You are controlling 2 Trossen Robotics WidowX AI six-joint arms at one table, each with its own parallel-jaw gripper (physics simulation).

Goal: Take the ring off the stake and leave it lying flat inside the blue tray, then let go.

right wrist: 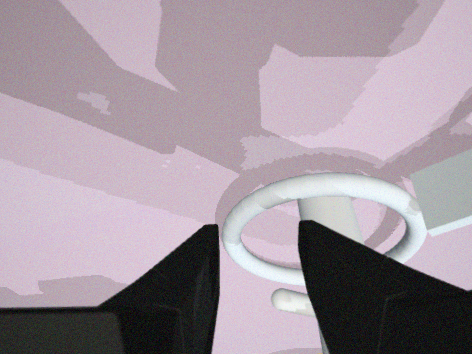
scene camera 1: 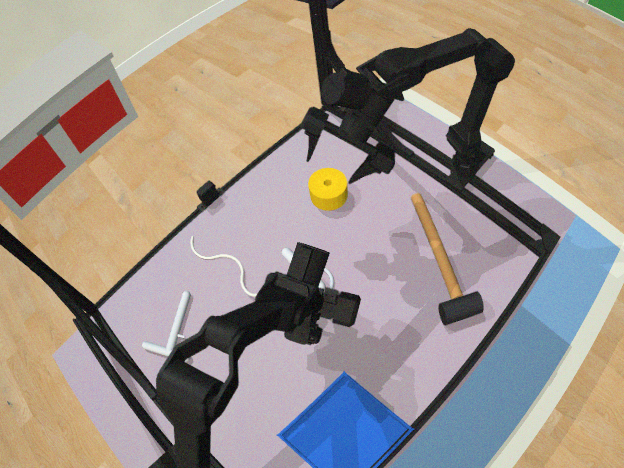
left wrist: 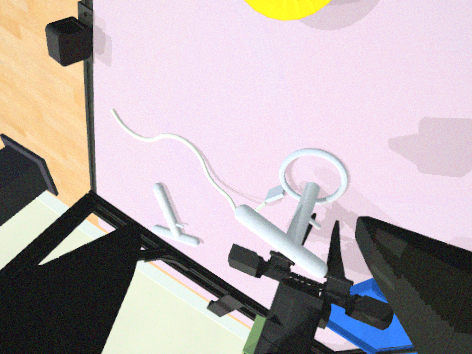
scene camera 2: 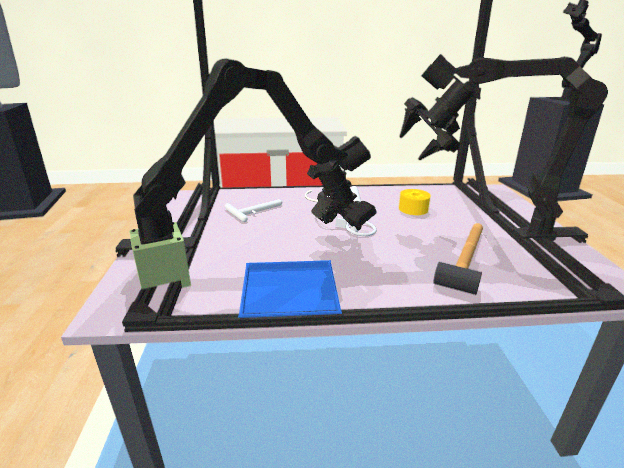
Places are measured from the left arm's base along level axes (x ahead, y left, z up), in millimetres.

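Pixels of known places: left gripper, fingertip midpoint: (scene camera 1: 328, 171) (left wrist: 249, 230) (scene camera 2: 409, 148); right gripper, fingertip midpoint: (right wrist: 258, 236) (scene camera 1: 320, 296) (left wrist: 326, 217) (scene camera 2: 356, 227); left arm's base, link origin: (scene camera 1: 463, 166) (scene camera 2: 540, 231); right arm's base, link origin: (scene camera 2: 155, 235).
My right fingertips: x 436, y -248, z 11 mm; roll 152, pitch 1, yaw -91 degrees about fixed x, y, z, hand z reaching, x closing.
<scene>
Ahead of a thing's pixels: the offset from my right fingertips to its top centre. "pt": to the spot under its first point.
A pale ring {28 mm back, 40 mm right, 2 mm down} (scene camera 1: 331, 278) (scene camera 2: 373, 227) (left wrist: 343, 175) (right wrist: 232, 240) with a small grey tag {pt 5 mm back, 71 mm right, 9 mm down} (left wrist: 275, 194) (right wrist: 442, 195) is around the post of a white T-shaped stake {21 mm back, 37 mm right, 81 mm up} (left wrist: 280, 242) (right wrist: 330, 215). My right gripper (left wrist: 326, 217) (right wrist: 258, 236) is partly open at the ring. In the right wrist view its left finger is just outside the rim and its right finger overlaps the rim; contact is unclear. My left gripper (scene camera 1: 329, 170) (scene camera 2: 411, 147) is wide open and empty, high above the table. The blue tray {270 mm ahead, 139 mm left, 8 mm down} (scene camera 1: 312, 405) (scene camera 2: 287, 262) holds no ring.
A yellow cylinder {269 mm back, 68 mm right, 20 mm up} (scene camera 1: 328, 191) (scene camera 2: 414, 202) stands near the left gripper in scene camera 1. A mallet {170 mm back, 227 mm left, 20 mm up} (scene camera 1: 443, 259) (scene camera 2: 457, 277) lies toward the right. A second white T-shaped piece {154 mm ahead, 302 mm right, 10 mm down} (scene camera 1: 176, 327) (scene camera 2: 262, 206) and a thin cord {pt 41 mm back, 259 mm right, 25 mm down} (scene camera 1: 221, 255) (left wrist: 202, 162) lie on the left.
</scene>
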